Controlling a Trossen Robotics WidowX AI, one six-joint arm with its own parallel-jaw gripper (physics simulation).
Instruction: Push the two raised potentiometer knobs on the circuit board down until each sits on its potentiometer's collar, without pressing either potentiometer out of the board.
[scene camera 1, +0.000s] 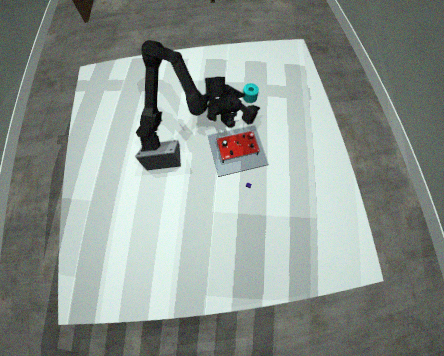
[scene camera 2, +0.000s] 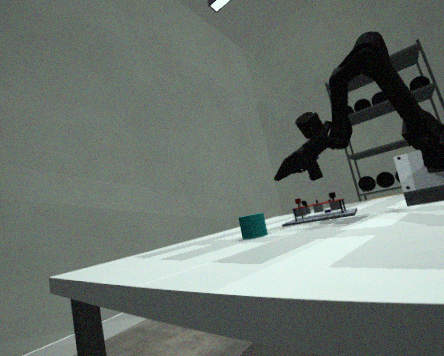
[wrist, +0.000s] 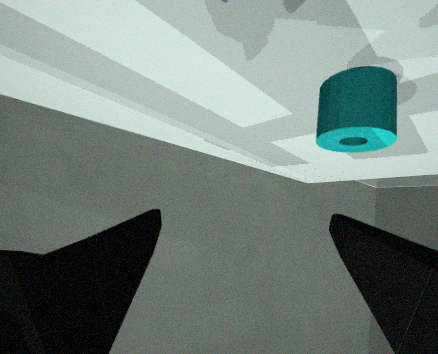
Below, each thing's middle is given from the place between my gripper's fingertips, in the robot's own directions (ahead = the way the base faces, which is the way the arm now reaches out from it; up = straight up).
Now: the teal cylinder with centre hole (wrist: 357, 112) 140 mm to the left of my hand, 120 mm below it and 20 mm ahead of it.
